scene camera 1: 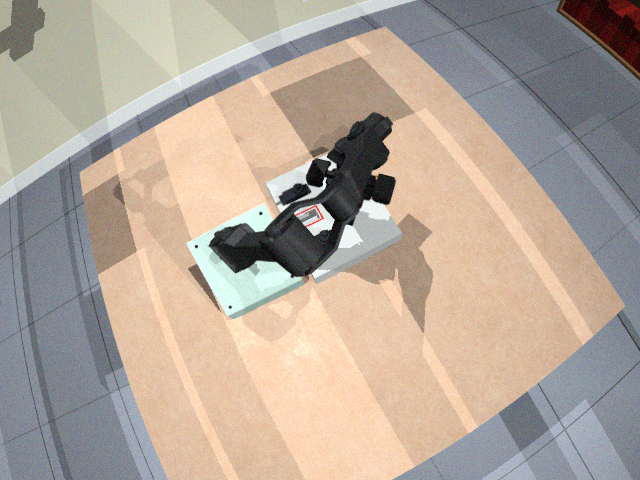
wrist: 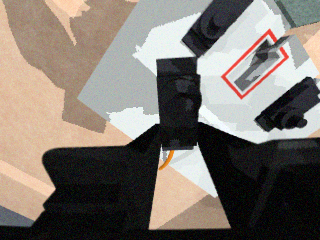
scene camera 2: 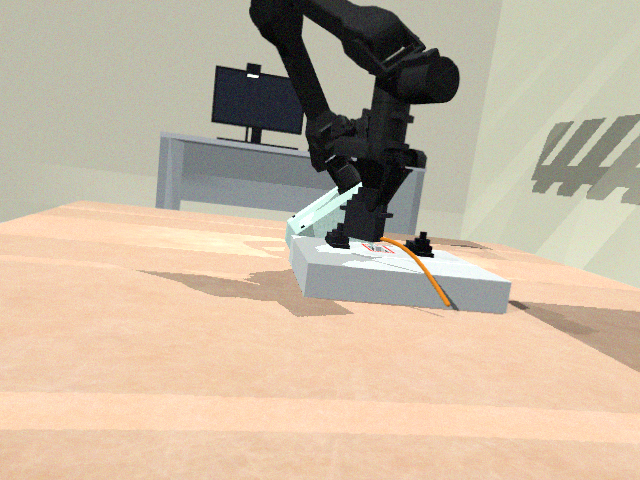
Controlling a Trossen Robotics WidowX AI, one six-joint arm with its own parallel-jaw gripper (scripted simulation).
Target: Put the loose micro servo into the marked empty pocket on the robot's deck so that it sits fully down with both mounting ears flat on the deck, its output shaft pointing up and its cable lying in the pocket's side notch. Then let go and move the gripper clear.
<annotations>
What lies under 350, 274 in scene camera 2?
A grey deck.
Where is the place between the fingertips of my gripper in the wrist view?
177, 127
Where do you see a grey deck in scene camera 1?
374, 229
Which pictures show my gripper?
Scene camera 1, the wrist view and scene camera 2: all of them.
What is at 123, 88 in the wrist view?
A grey deck.
</annotations>
